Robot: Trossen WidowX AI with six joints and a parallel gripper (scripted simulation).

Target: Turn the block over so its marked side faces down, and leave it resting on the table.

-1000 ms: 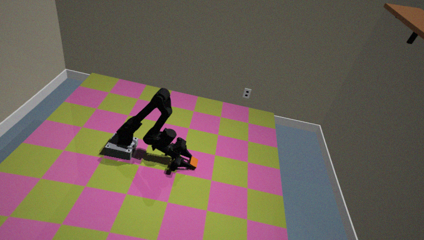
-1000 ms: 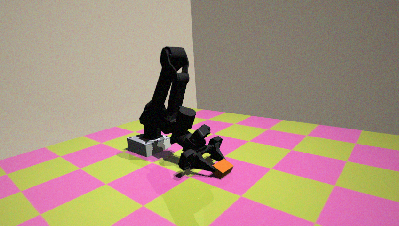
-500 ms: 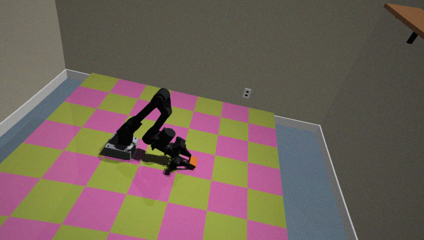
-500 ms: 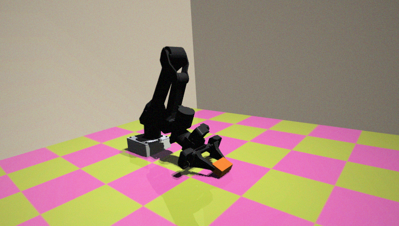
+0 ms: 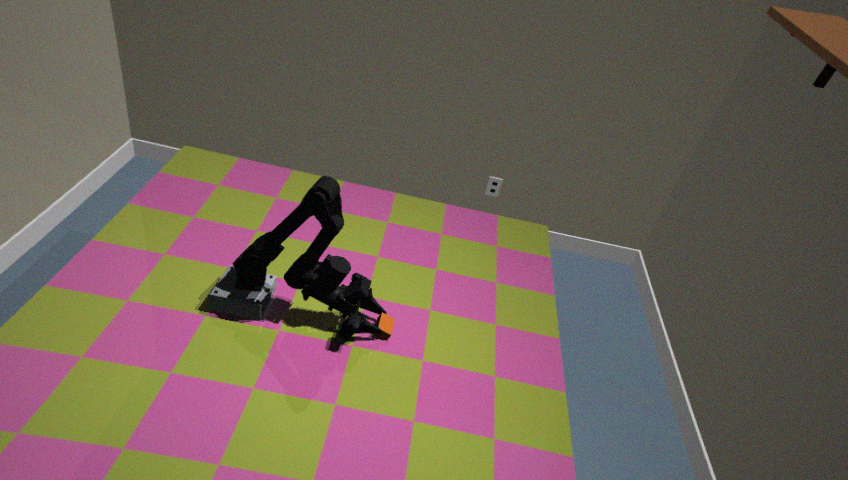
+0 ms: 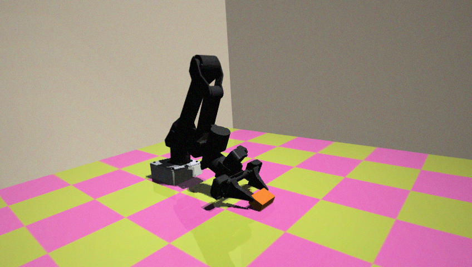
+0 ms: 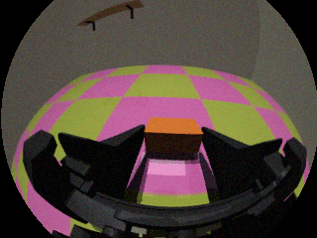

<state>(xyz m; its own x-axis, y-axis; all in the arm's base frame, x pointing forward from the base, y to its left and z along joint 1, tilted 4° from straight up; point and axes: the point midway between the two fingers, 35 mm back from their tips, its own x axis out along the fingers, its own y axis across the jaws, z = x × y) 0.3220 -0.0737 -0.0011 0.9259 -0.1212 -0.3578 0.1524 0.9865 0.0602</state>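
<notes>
My gripper tip is 20 mm above the block.
</notes>
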